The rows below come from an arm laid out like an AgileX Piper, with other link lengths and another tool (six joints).
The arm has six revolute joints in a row. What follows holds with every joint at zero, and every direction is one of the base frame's. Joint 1 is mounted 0.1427 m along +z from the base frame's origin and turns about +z. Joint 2 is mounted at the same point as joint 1 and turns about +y. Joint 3 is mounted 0.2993 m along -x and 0.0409 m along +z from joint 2 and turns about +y. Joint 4 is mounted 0.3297 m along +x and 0.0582 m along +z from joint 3 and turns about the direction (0.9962, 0, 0.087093). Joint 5 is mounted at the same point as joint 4 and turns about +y. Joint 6 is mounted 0.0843 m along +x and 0.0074 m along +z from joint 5 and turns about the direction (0.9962, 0, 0.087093). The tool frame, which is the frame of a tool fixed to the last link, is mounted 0.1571 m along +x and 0.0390 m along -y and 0.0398 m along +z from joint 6; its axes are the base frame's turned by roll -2.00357, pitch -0.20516 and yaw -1.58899 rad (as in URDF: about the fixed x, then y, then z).
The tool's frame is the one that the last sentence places.
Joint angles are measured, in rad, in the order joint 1, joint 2, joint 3, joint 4, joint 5, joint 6. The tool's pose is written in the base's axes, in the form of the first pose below.
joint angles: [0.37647, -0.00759, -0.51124, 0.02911, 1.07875, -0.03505]
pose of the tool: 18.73, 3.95, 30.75, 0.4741, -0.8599, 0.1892, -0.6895, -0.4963, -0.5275
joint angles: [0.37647, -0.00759, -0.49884, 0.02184, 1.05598, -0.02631]
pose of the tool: 19.09, 3.90, 30.66, 0.4651, -0.8650, 0.1884, -0.6891, -0.4874, -0.5363
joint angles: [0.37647, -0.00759, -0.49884, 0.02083, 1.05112, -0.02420]
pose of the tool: 19.14, 3.89, 30.76, 0.4630, -0.8662, 0.1878, -0.6877, -0.4848, -0.5405
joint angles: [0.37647, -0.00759, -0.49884, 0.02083, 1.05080, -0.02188]
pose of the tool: 19.14, 3.88, 30.76, 0.4622, -0.8671, 0.1858, -0.6884, -0.4830, -0.5411
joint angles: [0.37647, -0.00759, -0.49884, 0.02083, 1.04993, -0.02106]
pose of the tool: 19.14, 3.88, 30.78, 0.4618, -0.8674, 0.1852, -0.6883, -0.4821, -0.5420
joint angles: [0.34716, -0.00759, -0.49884, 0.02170, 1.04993, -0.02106]
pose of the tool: 19.24, 3.33, 30.78, 0.4366, -0.8805, 0.1845, -0.7021, -0.4617, -0.5421
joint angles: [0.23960, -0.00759, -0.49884, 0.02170, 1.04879, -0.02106]
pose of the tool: 19.50, 1.25, 30.81, 0.3394, -0.9224, 0.1846, -0.7470, -0.3835, -0.5430
